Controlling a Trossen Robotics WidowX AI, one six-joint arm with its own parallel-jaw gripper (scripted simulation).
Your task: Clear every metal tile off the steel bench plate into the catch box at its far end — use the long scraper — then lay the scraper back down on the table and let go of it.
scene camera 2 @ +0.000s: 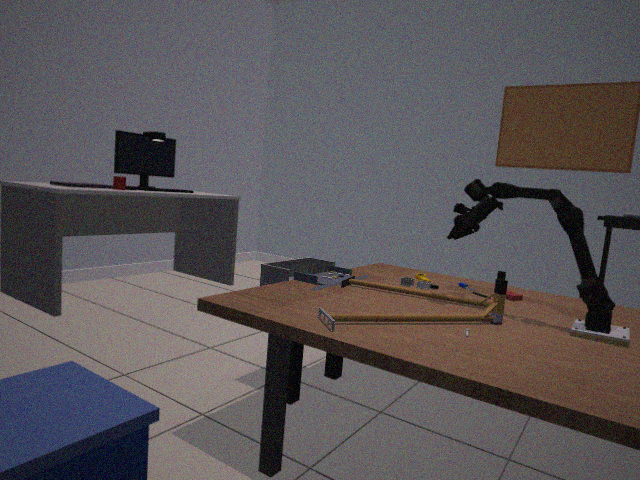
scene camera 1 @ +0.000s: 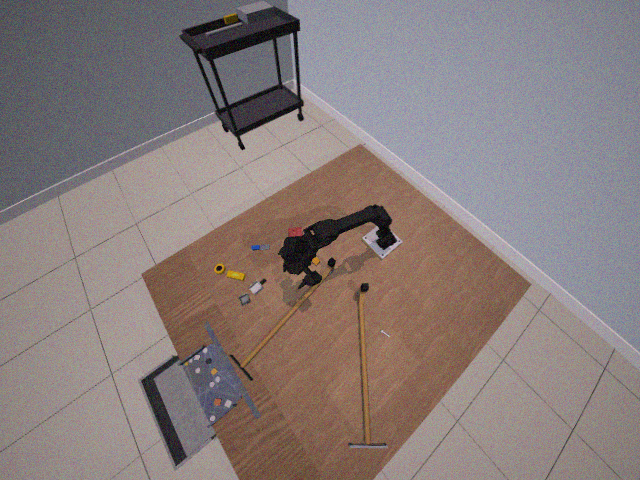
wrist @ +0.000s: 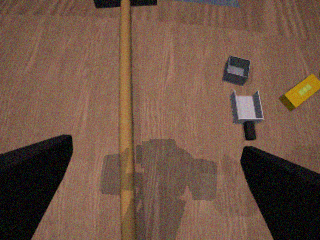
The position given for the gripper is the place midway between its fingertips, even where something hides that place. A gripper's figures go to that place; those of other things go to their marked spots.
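The gripper (scene camera 1: 291, 280) is 88 cm from the lens, while a long scraper (scene camera 1: 331, 262) is 100 cm from the lens.
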